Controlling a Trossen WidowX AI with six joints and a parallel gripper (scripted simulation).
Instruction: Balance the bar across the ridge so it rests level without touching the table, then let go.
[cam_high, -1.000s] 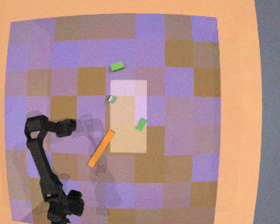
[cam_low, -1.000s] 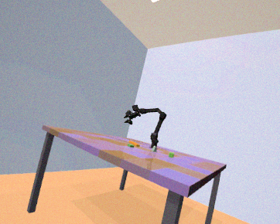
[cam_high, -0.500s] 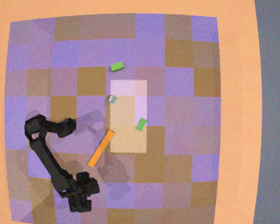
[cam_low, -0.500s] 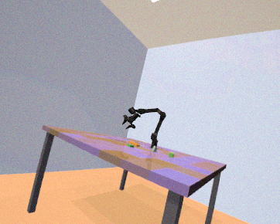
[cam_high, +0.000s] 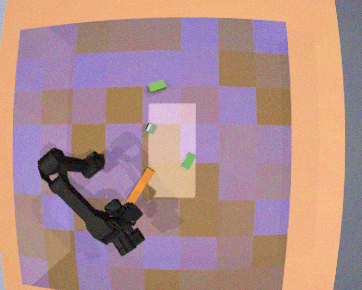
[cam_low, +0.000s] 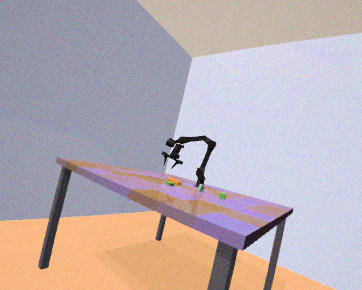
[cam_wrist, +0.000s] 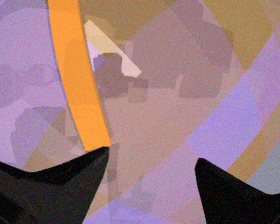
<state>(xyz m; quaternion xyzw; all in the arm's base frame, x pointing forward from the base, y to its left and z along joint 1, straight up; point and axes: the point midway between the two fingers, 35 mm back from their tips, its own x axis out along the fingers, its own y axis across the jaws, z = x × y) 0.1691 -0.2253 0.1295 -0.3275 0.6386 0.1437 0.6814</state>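
The orange bar lies 100 mm to the left of my gripper tip and 90 mm below it.
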